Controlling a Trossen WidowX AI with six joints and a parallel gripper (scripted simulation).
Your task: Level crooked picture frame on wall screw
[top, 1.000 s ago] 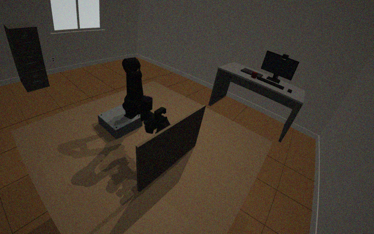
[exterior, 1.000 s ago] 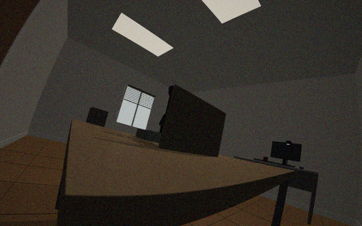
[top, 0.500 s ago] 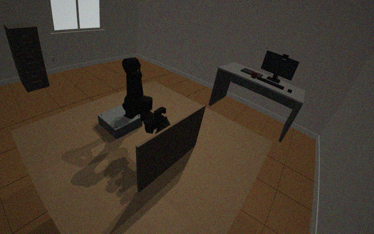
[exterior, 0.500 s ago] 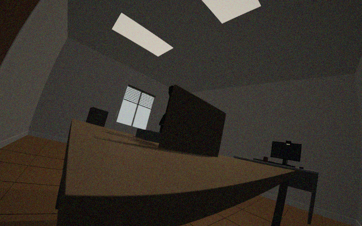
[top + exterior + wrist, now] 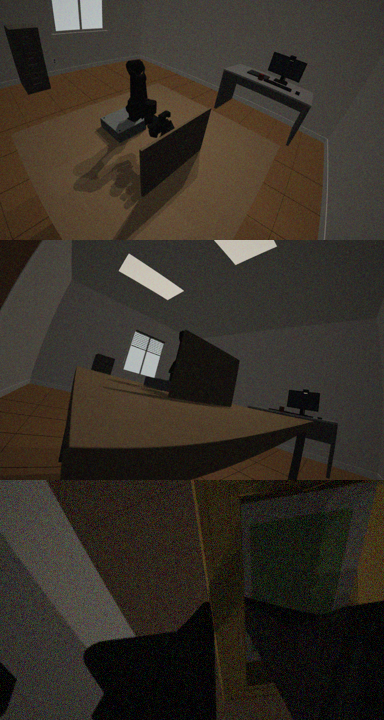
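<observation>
The picture frame lies 10 mm to the left of my gripper tip and 50 mm below it. The rest, counted from my gripper tip: wall panel 10 mm ahead, 10 mm to the right, 70 mm below.
</observation>
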